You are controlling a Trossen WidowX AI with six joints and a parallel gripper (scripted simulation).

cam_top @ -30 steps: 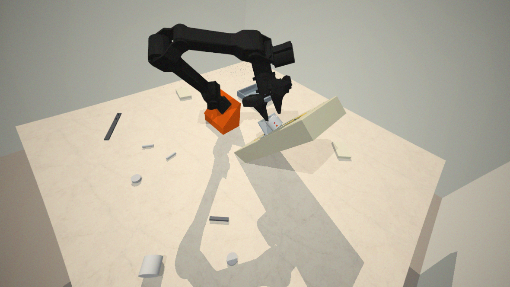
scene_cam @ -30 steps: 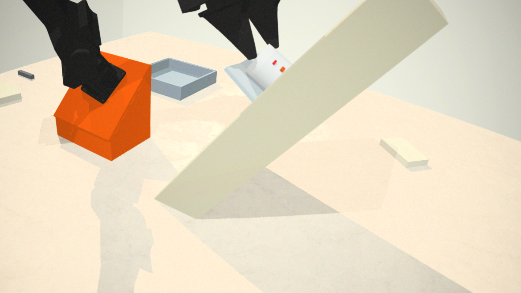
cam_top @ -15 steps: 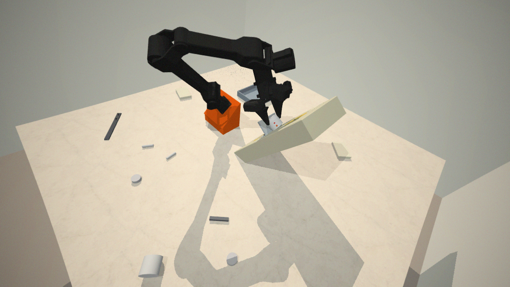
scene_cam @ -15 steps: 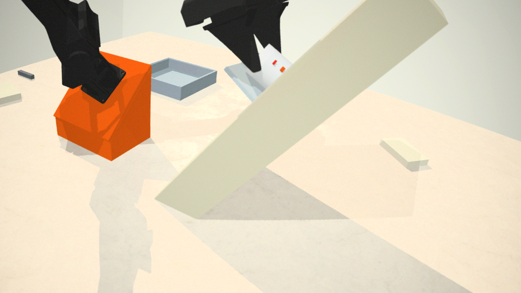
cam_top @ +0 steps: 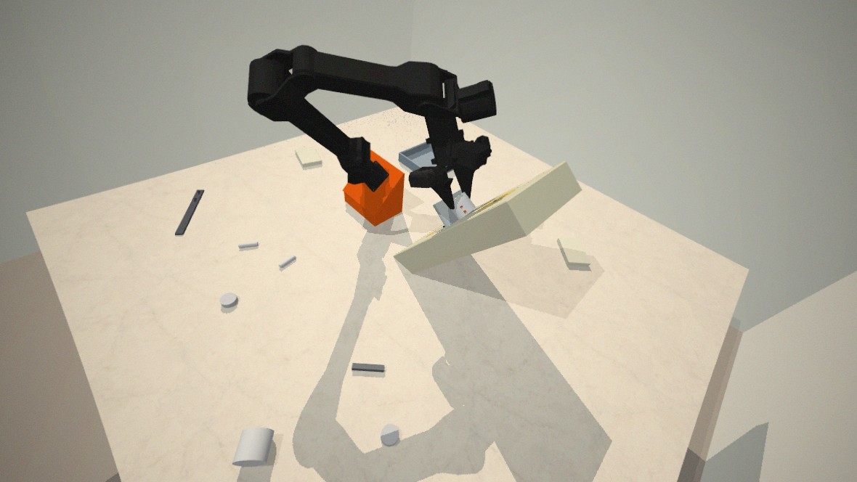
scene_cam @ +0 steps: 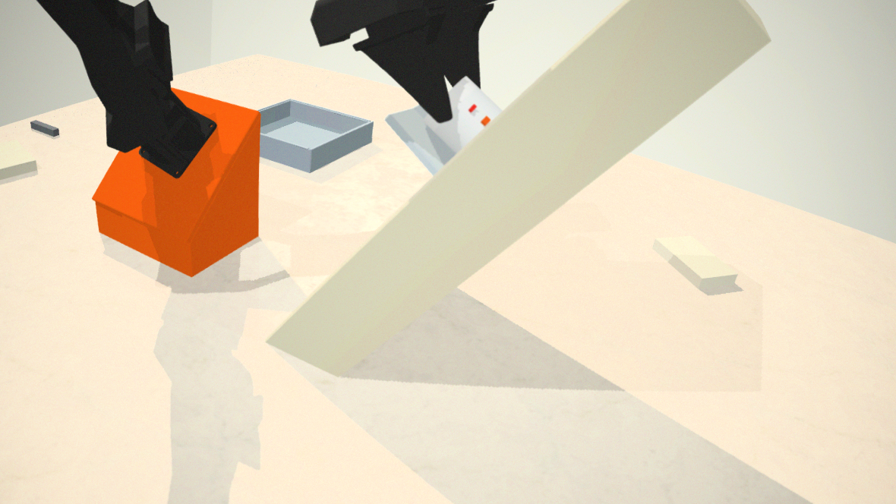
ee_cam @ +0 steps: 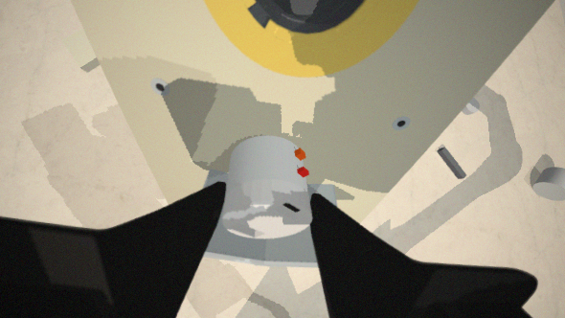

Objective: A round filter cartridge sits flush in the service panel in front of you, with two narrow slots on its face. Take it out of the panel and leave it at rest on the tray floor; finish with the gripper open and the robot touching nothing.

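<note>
Now: the cream service panel 4 cm ahead of my gripper tip and 2 cm below it. From my gripper tip the other things lie so: grey tray (37 cm behind, 24 cm to the left, 18 cm below); then filter cartridge (right at my gripper tip).
</note>
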